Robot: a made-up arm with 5 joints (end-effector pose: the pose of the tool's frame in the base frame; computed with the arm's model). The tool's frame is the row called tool.
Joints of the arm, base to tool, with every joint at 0 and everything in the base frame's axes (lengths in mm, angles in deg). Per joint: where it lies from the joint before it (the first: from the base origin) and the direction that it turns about. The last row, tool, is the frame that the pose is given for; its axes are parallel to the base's.
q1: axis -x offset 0 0 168
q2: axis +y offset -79 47 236
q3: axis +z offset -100 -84 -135
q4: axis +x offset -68 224 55
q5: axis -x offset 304 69 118
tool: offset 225 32 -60
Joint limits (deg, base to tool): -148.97..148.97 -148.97..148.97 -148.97..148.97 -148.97..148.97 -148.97..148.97
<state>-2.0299 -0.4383 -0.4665 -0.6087 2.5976</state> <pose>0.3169 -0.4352 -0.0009 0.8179 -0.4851 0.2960 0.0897</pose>
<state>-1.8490 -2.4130 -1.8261 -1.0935 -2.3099</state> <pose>-0.1746 -0.2470 -0.5173 0.7306 -0.2458 0.4552 0.4457</pose>
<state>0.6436 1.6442 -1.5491 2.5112 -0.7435</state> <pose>-0.1552 -0.2343 0.6832 0.6220 0.3352 -0.6358 -0.3107</pose>
Working (the frame after each row of the table, in the pose's form):
after q1: 0.0000 0.0000 0.1680 0.9487 -0.3163 0.0000 0.0000
after q2: -0.0790 0.1792 0.3286 0.6457 -0.2153 0.6950 -0.2317
after q3: -0.2063 0.1778 0.4667 0.2995 -0.6399 0.3462 -0.6172
after q4: -0.1678 0.1005 0.2423 0.7012 0.0864 -0.4795 -0.5204
after q5: -0.2136 -0.0714 0.5242 0.6220 0.3352 -0.6358 -0.3107

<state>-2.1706 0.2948 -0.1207 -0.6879 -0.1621</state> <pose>0.2743 -0.1633 0.3650 0.6784 0.7175 0.0906 0.1298</pose>
Working (the frame after each row of the table, in the pose's form):
after q1: 0.0000 0.0000 0.1680 0.4666 0.8844 0.0000 0.0000
after q2: -0.0790 -0.2213 0.0736 0.4616 0.8749 0.0685 0.1299
after q3: -0.2139 -0.0913 0.0608 0.4686 0.8691 0.1212 0.1018
after q4: -0.2367 -0.2746 0.2147 0.7342 0.6602 0.0797 0.1367
after q5: 0.0806 -0.2871 0.3160 0.6784 0.7175 0.0906 0.1298

